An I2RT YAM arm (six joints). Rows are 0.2 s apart.
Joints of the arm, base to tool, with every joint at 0 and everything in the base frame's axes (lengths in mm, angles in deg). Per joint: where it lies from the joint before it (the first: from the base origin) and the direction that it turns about. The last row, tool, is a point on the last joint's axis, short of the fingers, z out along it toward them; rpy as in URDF.
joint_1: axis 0 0 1 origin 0 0 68
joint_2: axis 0 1 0 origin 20 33.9 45.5
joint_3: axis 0 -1 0 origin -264 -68.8 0
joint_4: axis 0 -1 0 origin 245 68.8 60
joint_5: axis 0 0 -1 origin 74 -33.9 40.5
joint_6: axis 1 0 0 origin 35.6 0 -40.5
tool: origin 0 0 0 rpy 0 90 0
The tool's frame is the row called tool.
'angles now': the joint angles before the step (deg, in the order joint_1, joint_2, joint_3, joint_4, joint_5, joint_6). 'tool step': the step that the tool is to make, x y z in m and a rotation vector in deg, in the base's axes. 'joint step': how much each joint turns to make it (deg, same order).
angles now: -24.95 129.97 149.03 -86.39 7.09 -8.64
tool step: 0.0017 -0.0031 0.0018 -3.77 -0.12 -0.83
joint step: 0.00 -0.04 -0.03 1.78 3.42 -0.59
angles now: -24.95 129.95 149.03 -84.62 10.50 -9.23
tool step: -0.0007 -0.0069 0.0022 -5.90 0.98 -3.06
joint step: -0.35 0.00 0.01 1.61 6.37 0.00
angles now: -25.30 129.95 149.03 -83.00 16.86 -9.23
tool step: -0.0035 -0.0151 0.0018 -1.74 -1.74 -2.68
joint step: -1.84 0.05 0.02 2.24 1.09 0.41
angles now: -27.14 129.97 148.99 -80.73 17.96 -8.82
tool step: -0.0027 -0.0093 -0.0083 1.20 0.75 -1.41
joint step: -1.24 0.04 -1.80 0.46 -0.55 0.51
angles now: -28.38 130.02 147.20 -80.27 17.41 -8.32
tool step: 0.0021 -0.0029 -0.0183 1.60 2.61 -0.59
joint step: -0.19 0.01 -4.07 0.88 0.02 0.45
